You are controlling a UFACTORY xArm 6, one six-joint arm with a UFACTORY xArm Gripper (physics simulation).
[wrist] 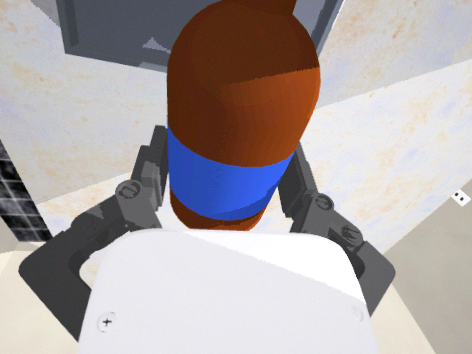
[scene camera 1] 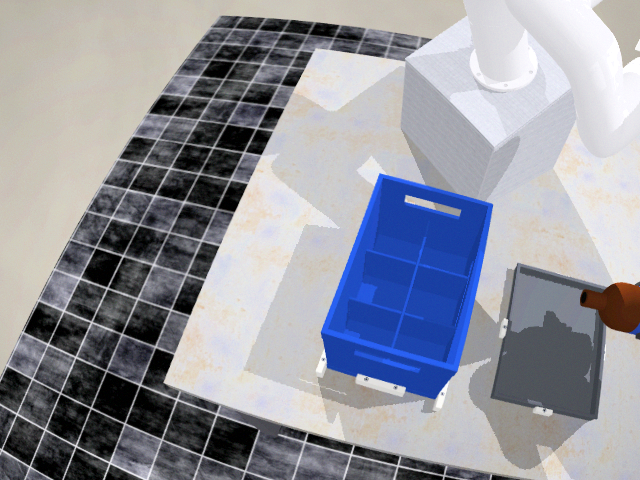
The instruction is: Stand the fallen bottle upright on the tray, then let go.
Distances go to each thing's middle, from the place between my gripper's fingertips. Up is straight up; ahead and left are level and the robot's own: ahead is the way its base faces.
I see the brown bottle (wrist: 241, 89) 30 mm to the right of my hand and 10 mm above it.
